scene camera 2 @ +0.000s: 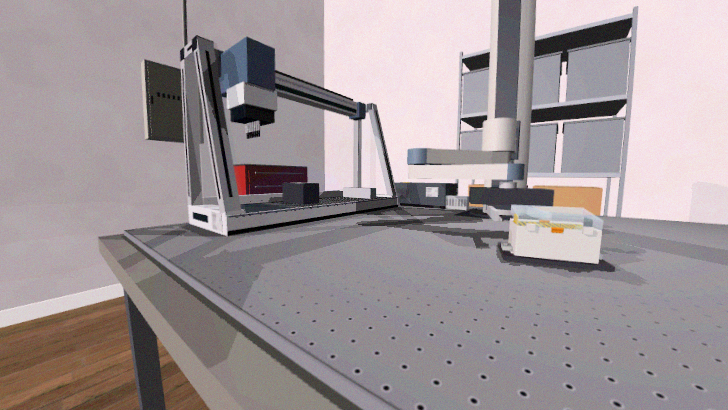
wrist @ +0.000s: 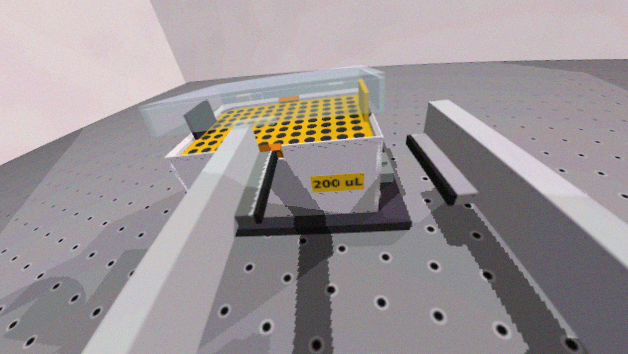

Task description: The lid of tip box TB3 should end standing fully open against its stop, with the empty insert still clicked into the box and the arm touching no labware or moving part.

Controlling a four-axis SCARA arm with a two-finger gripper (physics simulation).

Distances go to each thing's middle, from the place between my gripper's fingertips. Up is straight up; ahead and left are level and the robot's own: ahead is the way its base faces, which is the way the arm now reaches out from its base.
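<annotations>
Counted from my hand: clear lid point(scene camera 2: 577, 218), 3 cm ahead, 5 cm to the left, 1 cm above; tip box TB3 point(scene camera 2: 579, 249), 3 cm ahead, 5 cm to the left, 2 cm below; yellow insert point(wrist: 348, 126), 3 cm ahead, 5 cm to the left.
</annotations>
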